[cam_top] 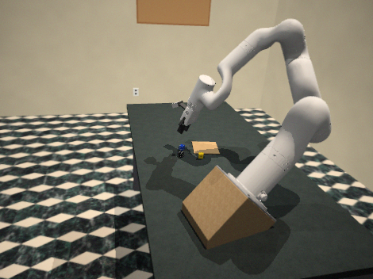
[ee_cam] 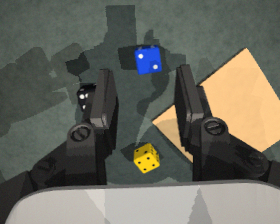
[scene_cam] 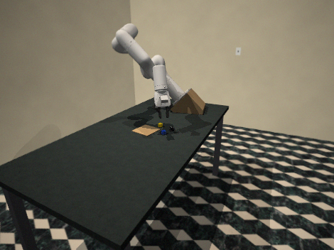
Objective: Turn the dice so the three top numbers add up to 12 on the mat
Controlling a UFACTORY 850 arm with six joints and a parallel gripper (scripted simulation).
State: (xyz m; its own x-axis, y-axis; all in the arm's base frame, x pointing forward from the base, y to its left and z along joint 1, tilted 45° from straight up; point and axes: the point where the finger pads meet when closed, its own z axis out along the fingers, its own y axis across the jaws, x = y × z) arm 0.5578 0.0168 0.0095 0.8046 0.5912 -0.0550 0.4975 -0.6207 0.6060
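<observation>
Now: hand 10 mm short of the blue die and 120 mm above it. From my hand the other things lie so: tan mat: 20 mm behind, 130 mm to the right, 130 mm below; black die: 60 mm behind, 40 mm to the left, 120 mm below; yellow die: 110 mm behind, 60 mm to the right, 120 mm below.
</observation>
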